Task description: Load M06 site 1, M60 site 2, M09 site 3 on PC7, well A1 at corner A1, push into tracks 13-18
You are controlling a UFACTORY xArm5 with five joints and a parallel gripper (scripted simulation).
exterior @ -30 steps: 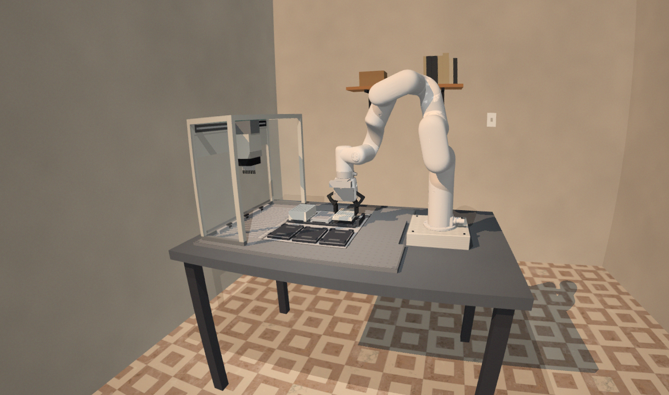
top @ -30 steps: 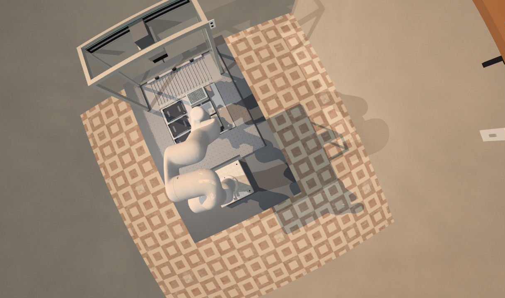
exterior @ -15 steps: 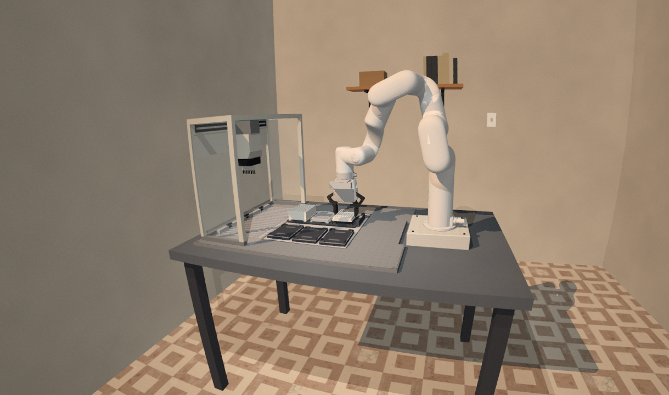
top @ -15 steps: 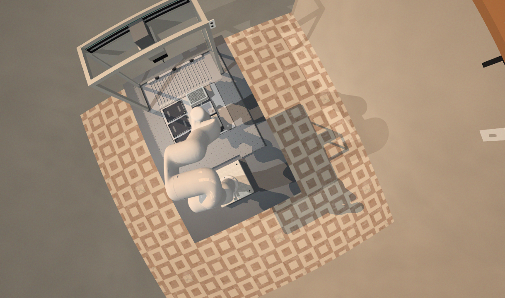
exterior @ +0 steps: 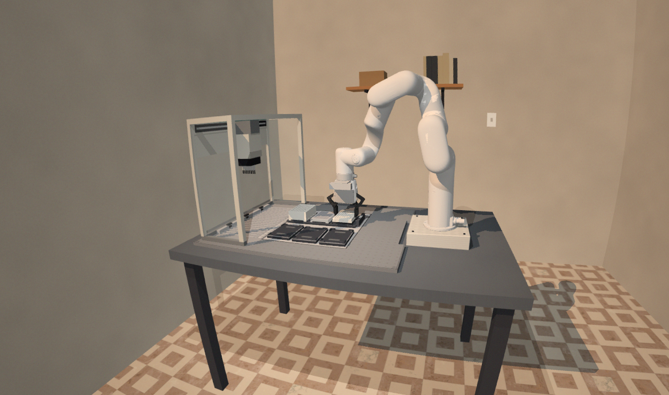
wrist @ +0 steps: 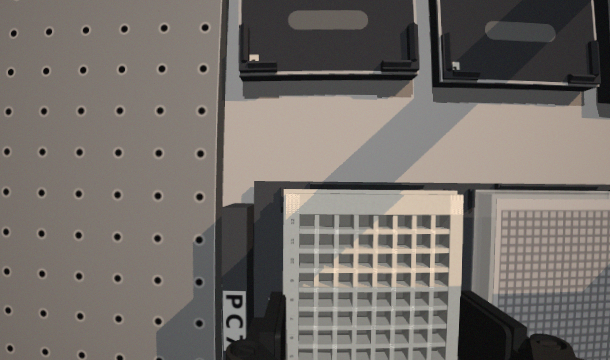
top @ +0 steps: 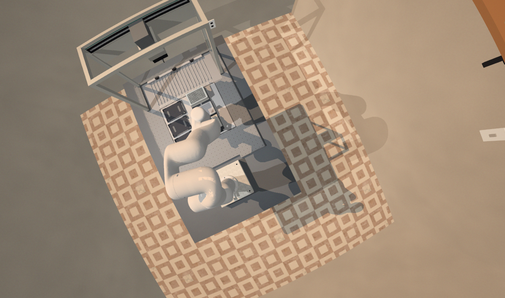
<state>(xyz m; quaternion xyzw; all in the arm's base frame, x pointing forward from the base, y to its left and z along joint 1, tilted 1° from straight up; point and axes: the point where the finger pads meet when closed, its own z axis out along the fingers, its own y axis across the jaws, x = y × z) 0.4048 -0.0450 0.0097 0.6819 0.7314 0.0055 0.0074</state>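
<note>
Now: the plate carrier PC7 10 cm ahead of my hand, 2 cm below it and 1 cm to the left of it. From my hand the other things lie so: white plate: 1 cm below; deep-well block M09: 21 cm ahead, 1 cm to the left, 1 cm below; plate nest S1: 19 cm to the left, 4 cm behind, 3 cm below.
</note>
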